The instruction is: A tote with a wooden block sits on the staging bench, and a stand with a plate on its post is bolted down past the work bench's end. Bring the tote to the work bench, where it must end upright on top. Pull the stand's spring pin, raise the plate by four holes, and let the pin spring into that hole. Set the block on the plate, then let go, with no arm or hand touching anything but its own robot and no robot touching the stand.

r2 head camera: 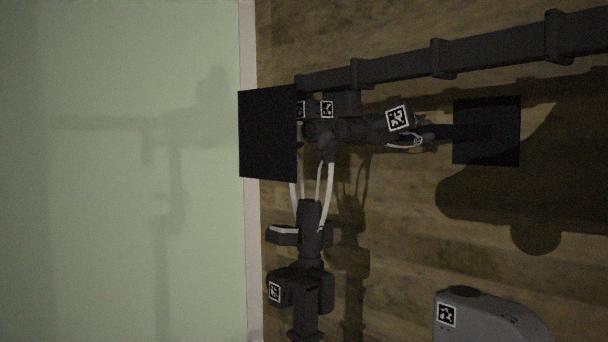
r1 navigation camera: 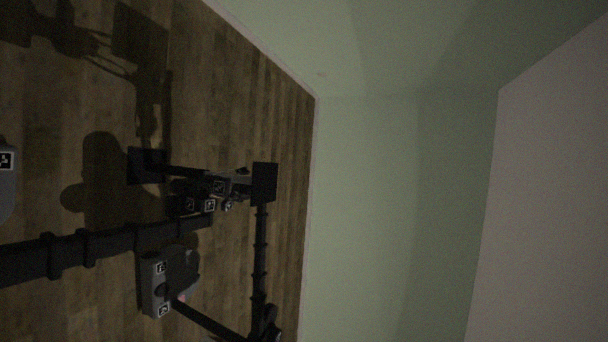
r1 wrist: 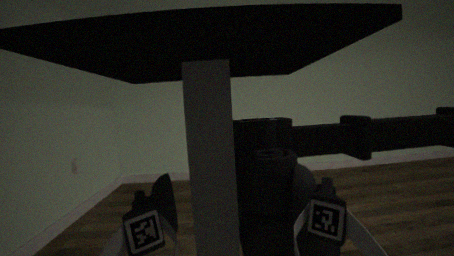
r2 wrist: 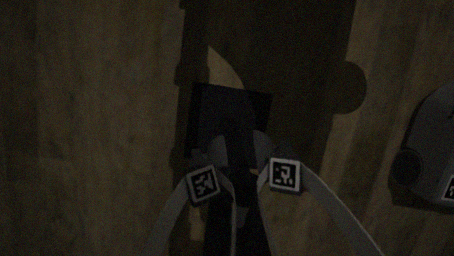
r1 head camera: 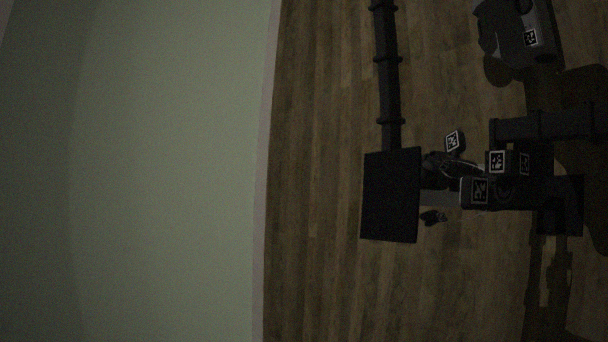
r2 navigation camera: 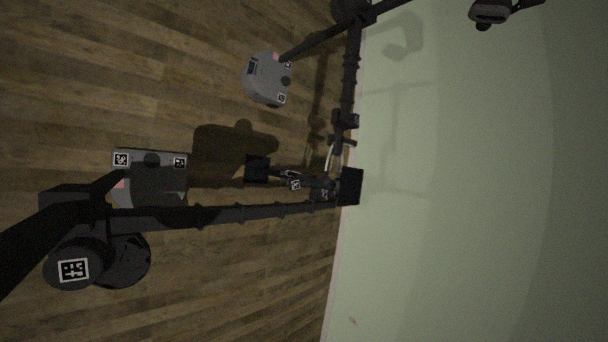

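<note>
The stand's black plate (r1 head camera: 392,195) (r1 navigation camera: 265,182) (r1 wrist: 215,40) (r2 head camera: 267,132) (r2 navigation camera: 351,186) is level and bare on its grey post (r1 wrist: 212,150). Its dark base (r1 navigation camera: 135,170) (r2 head camera: 507,147) is on the floor. My r1 gripper (r1 head camera: 434,190) (r1 wrist: 237,197) is open below the plate, with the post between its fingers in the r1 wrist view; contact cannot be told. My r2 gripper (r2 head camera: 425,131) (r2 wrist: 241,150) points down at the lower part of the stand, its fingers part closed, apparently on the dark spring pin, hard to see. The tote, block and benches do not show.
The r2 arm (r1 head camera: 390,75) (r1 wrist: 320,140) (r2 head camera: 400,62) reaches in close to the post, and its dark wrist stands right beside the r1 fingers. The r1 base (r2 head camera: 480,320) (r2 navigation camera: 267,80) and r2 base (r1 navigation camera: 165,280) (r2 navigation camera: 155,175) stand on the wooden floor. A green wall (r1 head camera: 170,170) rises behind the plate.
</note>
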